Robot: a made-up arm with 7 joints. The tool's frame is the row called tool.
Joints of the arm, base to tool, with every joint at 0 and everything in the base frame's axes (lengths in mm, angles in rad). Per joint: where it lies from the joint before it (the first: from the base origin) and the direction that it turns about. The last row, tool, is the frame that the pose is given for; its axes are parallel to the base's.
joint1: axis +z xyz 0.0 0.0 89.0
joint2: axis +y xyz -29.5 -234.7 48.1
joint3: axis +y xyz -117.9 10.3 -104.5
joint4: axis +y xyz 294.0 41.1 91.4
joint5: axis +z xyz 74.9 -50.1 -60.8
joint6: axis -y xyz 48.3 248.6 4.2
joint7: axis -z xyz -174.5 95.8 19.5
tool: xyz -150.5 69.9 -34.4
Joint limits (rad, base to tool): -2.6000..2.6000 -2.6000..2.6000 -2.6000..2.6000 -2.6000..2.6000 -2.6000..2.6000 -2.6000..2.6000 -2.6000..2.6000
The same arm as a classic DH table. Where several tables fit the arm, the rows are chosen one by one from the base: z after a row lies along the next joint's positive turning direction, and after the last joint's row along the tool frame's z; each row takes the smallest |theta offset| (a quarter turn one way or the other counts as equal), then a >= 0, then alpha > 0; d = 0 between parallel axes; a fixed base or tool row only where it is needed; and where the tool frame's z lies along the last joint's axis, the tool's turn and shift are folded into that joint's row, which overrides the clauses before.
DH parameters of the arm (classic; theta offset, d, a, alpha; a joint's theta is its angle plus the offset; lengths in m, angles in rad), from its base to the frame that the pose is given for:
joint1: 0.0000 0.1371 -0.0295 -1.5708
joint2: -0.7252 0.0000 -0.1575 0.0000
joint3: 0.4238 0.0000 0.3079 0.0000
joint4: 0.3014 -0.2334 0.0749 1.5708
joint5: 0.0000 -0.0566 0.0483 1.5708
joint6: 0.0000 -0.3444 -0.1745 1.5708
joint7: 0.4348 0.0000 -0.1659 3.1416
tool (fixed): 0.4348 -0.0149 0.0000 0.0000
Joint limits (rad, base to tool): -2.6000..2.6000 -2.6000..2.6000 -2.6000..2.6000 -2.6000..2.6000 -2.6000..2.6000 -2.6000..2.6000 -2.6000..2.6000

